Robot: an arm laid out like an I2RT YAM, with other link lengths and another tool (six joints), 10 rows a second.
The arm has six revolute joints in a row. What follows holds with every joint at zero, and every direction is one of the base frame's.
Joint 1 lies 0.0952 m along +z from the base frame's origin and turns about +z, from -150 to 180 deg.
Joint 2 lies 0.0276 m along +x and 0.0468 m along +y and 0.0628 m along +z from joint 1 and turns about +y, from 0 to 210 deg.
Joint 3 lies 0.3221 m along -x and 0.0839 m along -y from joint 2 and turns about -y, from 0 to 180 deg.
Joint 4 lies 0.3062 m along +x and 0.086 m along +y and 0.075 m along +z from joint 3 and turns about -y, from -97 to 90 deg.
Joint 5 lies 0.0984 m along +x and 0.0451 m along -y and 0.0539 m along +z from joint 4 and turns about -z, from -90 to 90 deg.
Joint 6 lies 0.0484 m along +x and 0.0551 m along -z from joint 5 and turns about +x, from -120 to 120 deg.
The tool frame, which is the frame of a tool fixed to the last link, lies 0.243 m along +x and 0.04 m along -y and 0.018 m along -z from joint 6; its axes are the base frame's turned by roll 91.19, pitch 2.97 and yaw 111.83 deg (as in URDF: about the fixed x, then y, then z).
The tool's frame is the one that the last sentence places.
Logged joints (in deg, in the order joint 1, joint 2, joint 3, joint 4, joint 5, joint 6), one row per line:
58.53 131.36 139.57 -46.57 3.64 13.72
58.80 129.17 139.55 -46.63 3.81 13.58
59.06 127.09 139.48 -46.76 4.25 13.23
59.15 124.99 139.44 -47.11 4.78 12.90
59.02 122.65 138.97 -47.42 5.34 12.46
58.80 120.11 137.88 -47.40 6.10 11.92
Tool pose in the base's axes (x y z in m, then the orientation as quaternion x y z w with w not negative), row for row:
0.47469 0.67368 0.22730 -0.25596 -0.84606 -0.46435 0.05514
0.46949 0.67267 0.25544 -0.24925 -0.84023 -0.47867 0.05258
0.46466 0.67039 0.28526 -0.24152 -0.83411 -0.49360 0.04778
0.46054 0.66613 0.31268 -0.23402 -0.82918 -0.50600 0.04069
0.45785 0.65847 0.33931 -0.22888 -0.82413 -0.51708 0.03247
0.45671 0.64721 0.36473 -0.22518 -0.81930 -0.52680 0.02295
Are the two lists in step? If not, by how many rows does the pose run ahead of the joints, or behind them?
The pose runs 1 row behind the joints: the pose in row i belongs to the joints in row i - 1.
